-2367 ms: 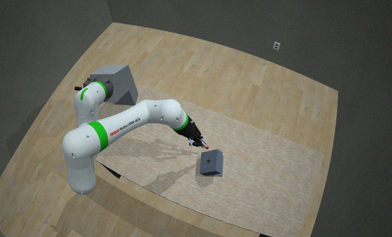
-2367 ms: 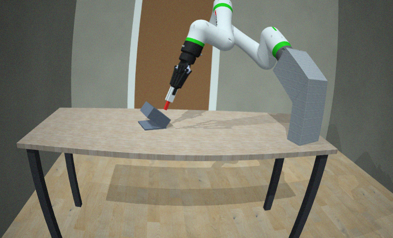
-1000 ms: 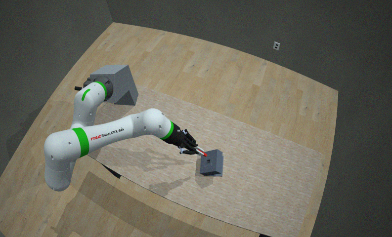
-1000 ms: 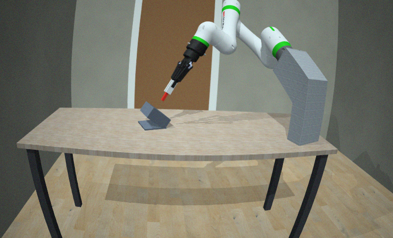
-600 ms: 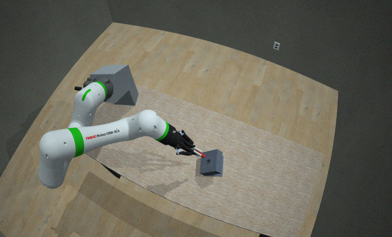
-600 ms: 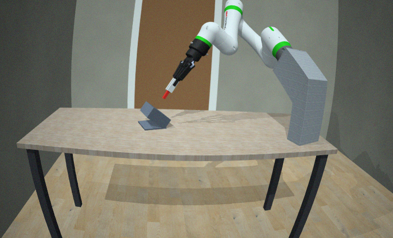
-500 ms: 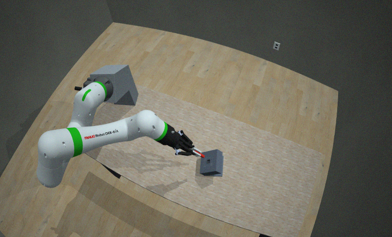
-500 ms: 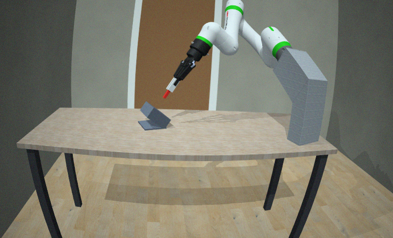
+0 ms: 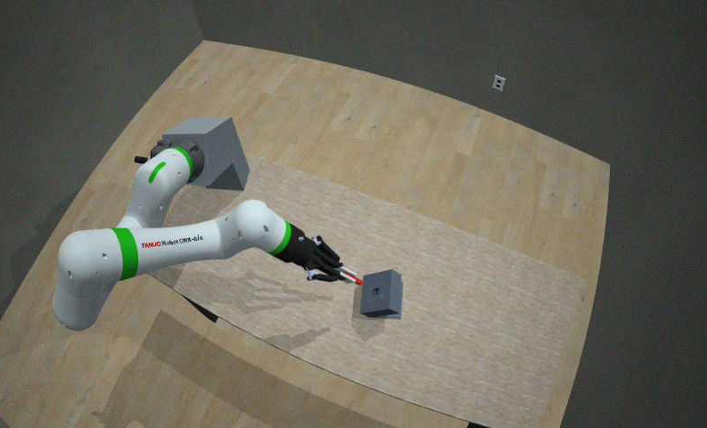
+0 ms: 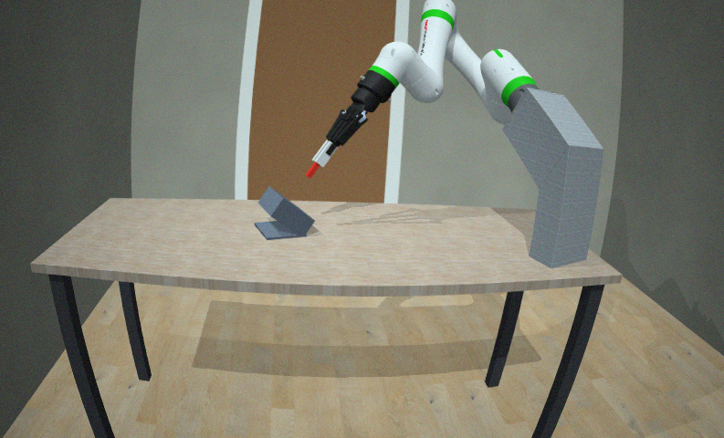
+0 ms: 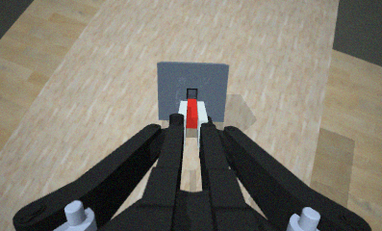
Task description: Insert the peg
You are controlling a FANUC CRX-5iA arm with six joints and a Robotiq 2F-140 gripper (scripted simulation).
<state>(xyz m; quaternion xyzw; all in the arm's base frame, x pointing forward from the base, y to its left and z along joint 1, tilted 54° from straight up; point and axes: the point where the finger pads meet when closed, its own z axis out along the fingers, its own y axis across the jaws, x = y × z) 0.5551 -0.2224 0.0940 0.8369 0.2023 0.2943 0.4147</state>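
Now: hand 20 cm above the grey base plate, 12 cm short of it and 1 cm to the right of it. Also, from my hand: red peg 3 cm below, 2 cm ahead.
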